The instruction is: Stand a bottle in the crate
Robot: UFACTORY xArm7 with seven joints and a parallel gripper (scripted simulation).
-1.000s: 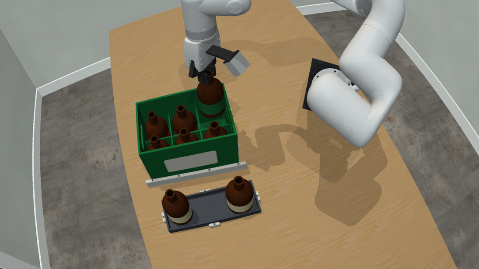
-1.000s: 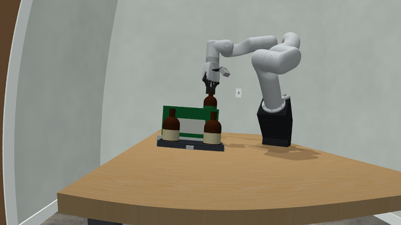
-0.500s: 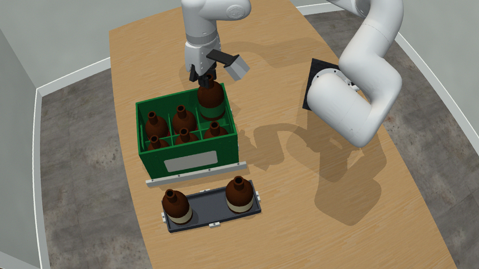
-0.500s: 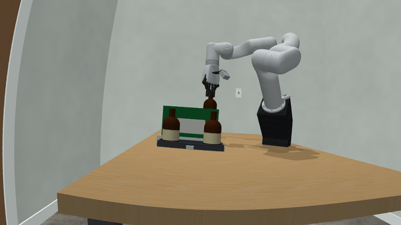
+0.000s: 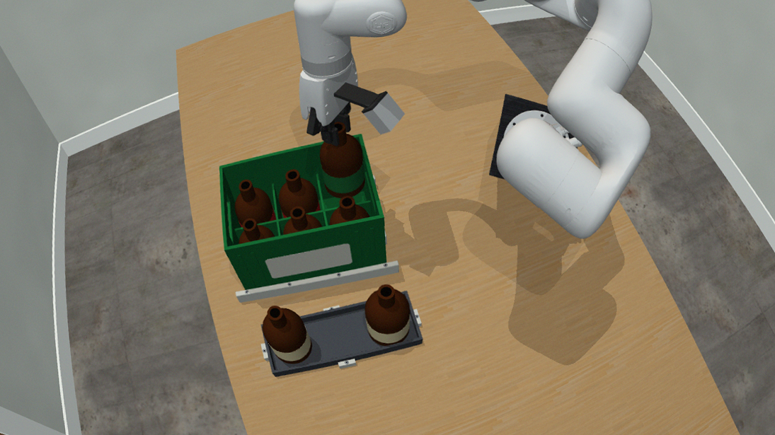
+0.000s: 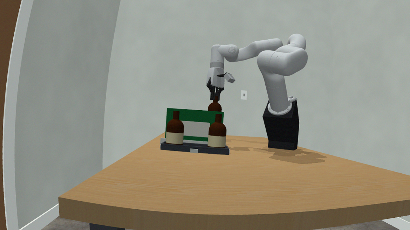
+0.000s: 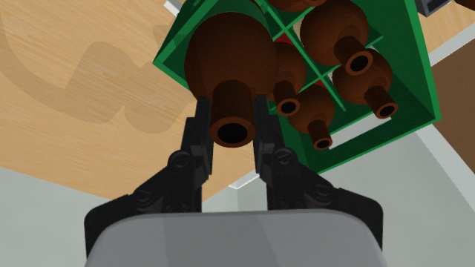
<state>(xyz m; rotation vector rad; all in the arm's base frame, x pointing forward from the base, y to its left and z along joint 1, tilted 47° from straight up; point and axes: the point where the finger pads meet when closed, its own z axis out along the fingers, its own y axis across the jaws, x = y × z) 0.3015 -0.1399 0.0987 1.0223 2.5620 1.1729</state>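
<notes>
Right now the green-label bottle is 7 cm below my hand. From my hand the other things lie so: dark tray (3 cm ahead, 26 cm to the left, 25 cm below); green crate (8 cm ahead, 6 cm to the left, 17 cm below).
</notes>
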